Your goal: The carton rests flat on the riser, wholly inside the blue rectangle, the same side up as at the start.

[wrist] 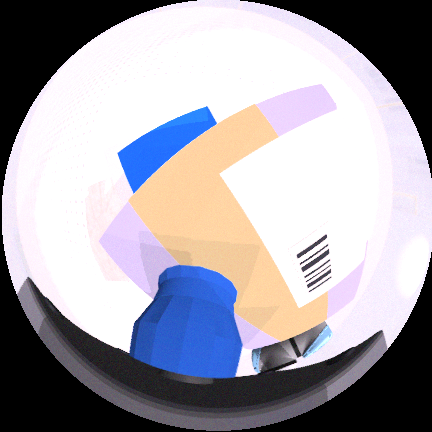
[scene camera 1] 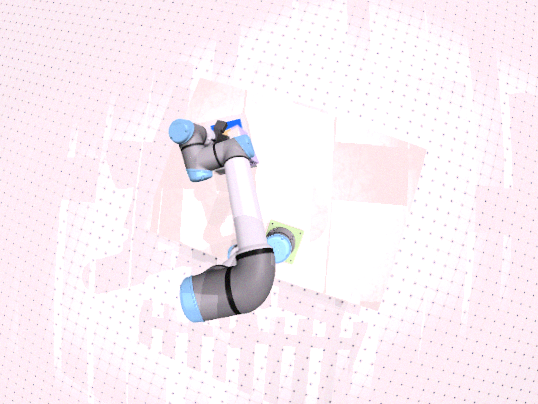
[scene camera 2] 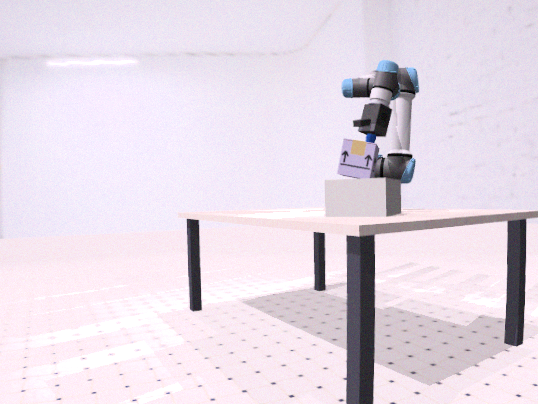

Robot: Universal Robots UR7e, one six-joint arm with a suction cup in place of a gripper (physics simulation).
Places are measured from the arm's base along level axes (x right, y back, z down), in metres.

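Pixels of known places: end effector, tool point: (wrist: 203, 271) (scene camera 2: 368, 146).
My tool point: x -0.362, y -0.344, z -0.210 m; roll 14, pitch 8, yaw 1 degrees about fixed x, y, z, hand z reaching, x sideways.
Ahead of a thing's pixels: the offset from my tool point to its middle. Level surfaces: height alone.
The lilac carton {dx +0.051, dy +0.003, dz +0.044 m} (scene camera 1: 237, 132) (scene camera 2: 356, 159) (wrist: 200, 215), with tan tape and a white barcode label, hangs tilted at the riser's top in scene view 2. Its arrows point up, leaning to the right, and its lower right corner is at or just above the riser {dx -0.023, dy -0.044, dz +0.178 m} (scene camera 2: 355, 197). My blue suction cup (scene camera 2: 370, 137) (wrist: 197, 275) is on the carton's top near one edge and holds it; the cup is hidden in scene view 1. Part of the blue rectangle {dx -0.023, dy -0.044, dz +0.118 m} (scene camera 1: 234, 123) (wrist: 160, 150) shows beyond one carton side. The carton and arm hide the rest.
The grey riser stands on the pale table {dz +0.238 m} (scene camera 2: 280, 219) near its edge. The arm's forearm (scene camera 1: 245, 200) reaches over the table from the base, which stands on a green plate (scene camera 1: 298, 243). Dark table legs (scene camera 2: 360, 310) stand below.
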